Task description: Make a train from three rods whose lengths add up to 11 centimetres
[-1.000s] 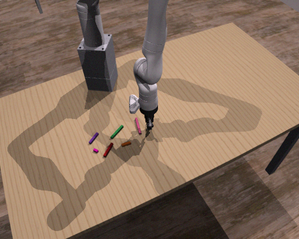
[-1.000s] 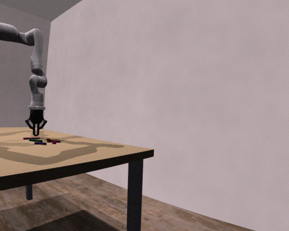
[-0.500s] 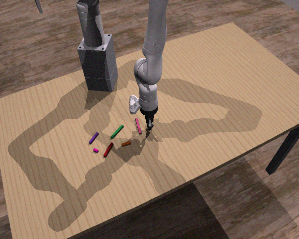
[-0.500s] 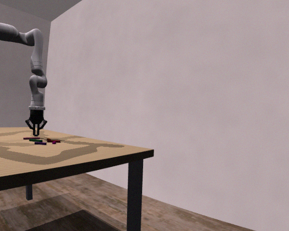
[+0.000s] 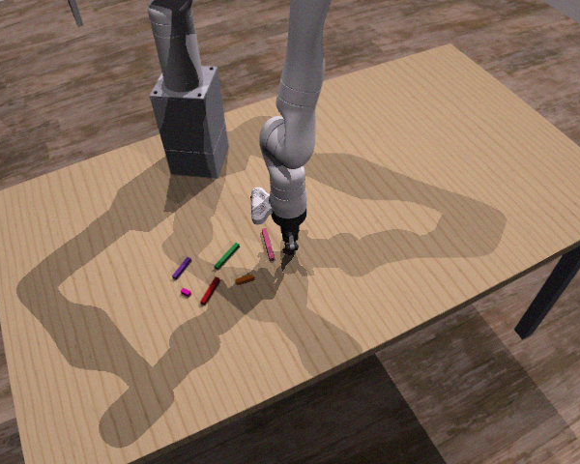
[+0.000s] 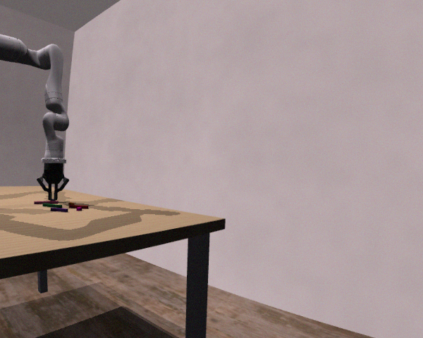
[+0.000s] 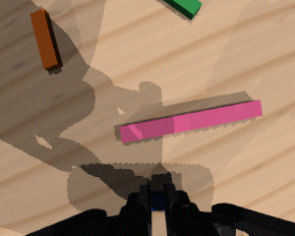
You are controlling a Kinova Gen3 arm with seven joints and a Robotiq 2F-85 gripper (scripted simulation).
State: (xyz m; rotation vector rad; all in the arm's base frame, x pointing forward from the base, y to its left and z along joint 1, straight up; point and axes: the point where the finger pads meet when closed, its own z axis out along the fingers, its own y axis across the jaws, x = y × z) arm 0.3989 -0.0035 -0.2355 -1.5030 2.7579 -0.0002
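Right now my hand is 1 cm above the blue rod. Also, from my hand: orange rod (13 cm to the right, 2 cm below); pink rod (5 cm behind, 3 cm to the right, 2 cm below); green rod (8 cm behind, 12 cm to the right, 2 cm below).
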